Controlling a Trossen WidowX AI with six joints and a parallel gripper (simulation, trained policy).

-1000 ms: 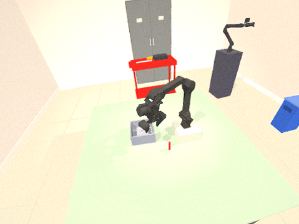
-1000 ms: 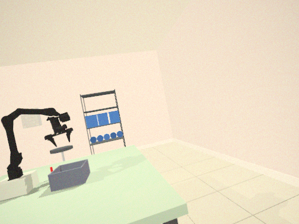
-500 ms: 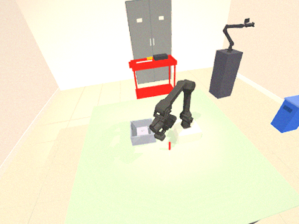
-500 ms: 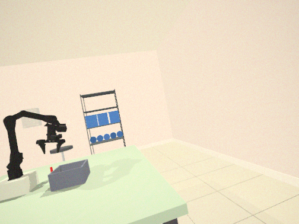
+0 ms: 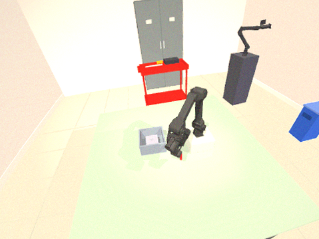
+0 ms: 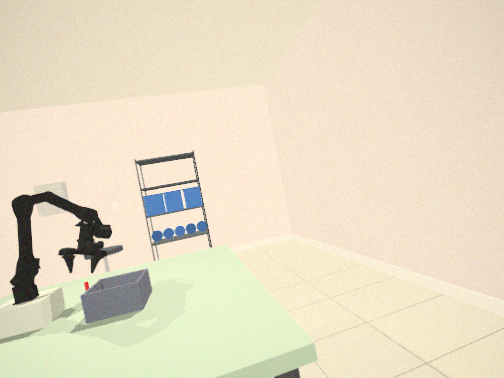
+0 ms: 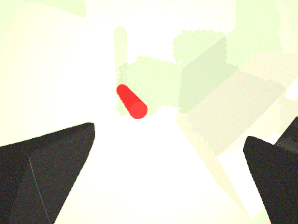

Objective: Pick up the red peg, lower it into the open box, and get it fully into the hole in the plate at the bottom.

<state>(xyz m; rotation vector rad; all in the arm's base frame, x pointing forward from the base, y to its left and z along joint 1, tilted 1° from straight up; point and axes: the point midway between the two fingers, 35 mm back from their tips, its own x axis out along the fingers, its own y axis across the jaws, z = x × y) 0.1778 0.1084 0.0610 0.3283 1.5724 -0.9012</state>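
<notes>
Now: the red peg 80 mm below my gripper tip and 10 mm ahead of it. From my gripper tip the other things lie so: grey box: 200 mm to the right, 160 mm ahead, 100 mm below; plate: 200 mm to the right, 160 mm ahead, 80 mm below.
</notes>
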